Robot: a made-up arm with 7 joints.
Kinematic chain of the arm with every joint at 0, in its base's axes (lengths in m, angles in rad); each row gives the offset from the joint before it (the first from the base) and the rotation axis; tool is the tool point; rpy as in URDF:
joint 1: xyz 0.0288 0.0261 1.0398 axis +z
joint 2: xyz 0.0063 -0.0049 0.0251 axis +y
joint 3: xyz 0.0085 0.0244 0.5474 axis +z
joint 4: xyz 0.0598 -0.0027 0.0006 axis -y
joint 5: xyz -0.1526 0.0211 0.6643 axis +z
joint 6: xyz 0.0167 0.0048 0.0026 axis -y
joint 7: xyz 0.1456 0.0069 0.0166 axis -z
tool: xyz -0.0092 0.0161 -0.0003 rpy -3.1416 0 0
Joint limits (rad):
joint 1: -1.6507..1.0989
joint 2: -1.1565..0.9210
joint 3: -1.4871..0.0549
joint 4: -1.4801..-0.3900
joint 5: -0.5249..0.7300
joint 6: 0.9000..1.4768
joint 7: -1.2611..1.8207
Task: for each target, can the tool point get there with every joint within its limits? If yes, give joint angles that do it. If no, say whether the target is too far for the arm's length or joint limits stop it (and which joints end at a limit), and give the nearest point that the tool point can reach.
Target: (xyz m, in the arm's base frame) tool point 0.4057 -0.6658 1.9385
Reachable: yes | joints -0.2527 0.0415 -0.9192 -1.2132 -0.1872 1.0021 -0.5032
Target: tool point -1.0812 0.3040 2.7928
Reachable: no: too far | nearest point -0.7164 0.2127 2.2281 | short by 0.678 m
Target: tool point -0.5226 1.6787 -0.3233
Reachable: no: too far | nearest point 0.3733 1.0693 0.8106 | short by 1.568 m
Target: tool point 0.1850 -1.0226 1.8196
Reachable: yes | joints -0.9730 0.6098 -1.0006 -0.7818 -0.2235 0.9829 1.1843
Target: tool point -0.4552 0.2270 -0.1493
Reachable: no: joint limits stop it (at a limit: joint 1, joint 2, joint 3, joint 4, joint 6, joint 7) | nearest point 0.4101 1.0232 0.7844 | short by 1.501 m
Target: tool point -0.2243 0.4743 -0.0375
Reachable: no: joint limits stop it (at a limit: joint 1, joint 2, joint 3, joint 4, joint 6, joint 7) | nearest point 0.4108 1.0227 0.7842 | short by 1.174 m
